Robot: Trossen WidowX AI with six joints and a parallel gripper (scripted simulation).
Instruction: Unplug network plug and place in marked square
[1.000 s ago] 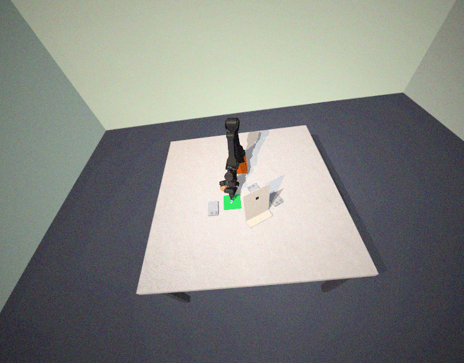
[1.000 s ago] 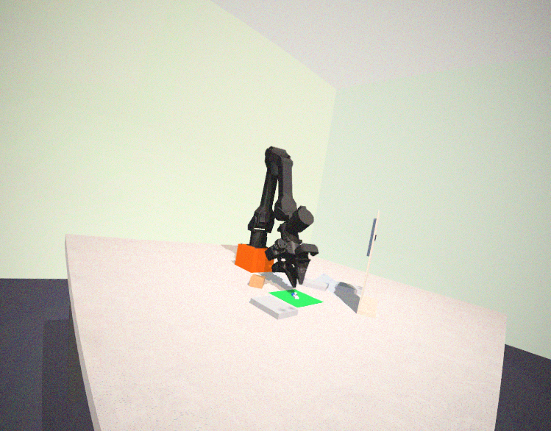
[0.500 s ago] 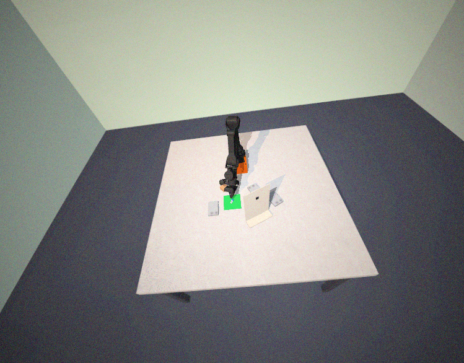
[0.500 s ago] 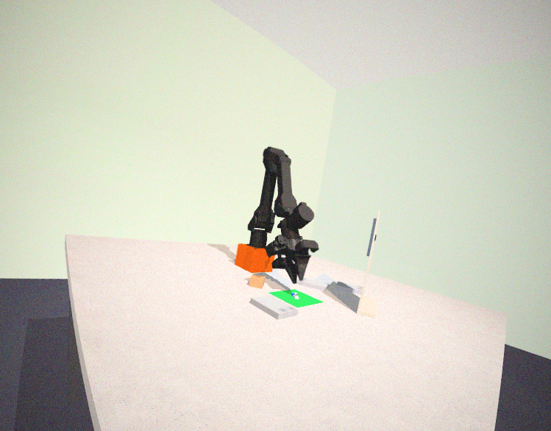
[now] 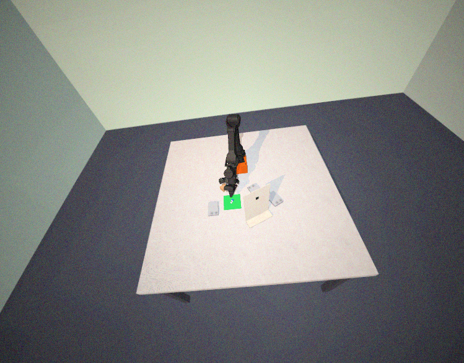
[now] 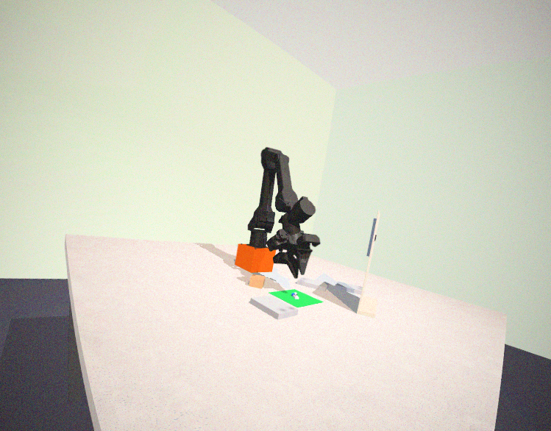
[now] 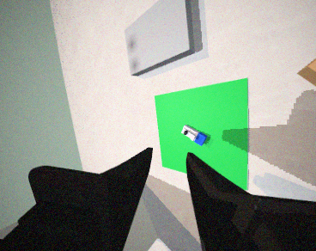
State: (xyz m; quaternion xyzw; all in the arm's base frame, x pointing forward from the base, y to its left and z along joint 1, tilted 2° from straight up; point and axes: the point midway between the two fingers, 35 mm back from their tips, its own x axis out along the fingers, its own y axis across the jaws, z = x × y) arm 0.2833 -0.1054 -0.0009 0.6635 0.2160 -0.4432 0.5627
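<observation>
Now: the blue network plug 6 cm below my gripper tip. Also, from my gripper tip: small tan cube 12 cm behind, 5 cm below, 4 cm to the right; green marked square 6 cm below; panel 16 cm ahead, 15 cm to the left, 7 cm above.
</observation>
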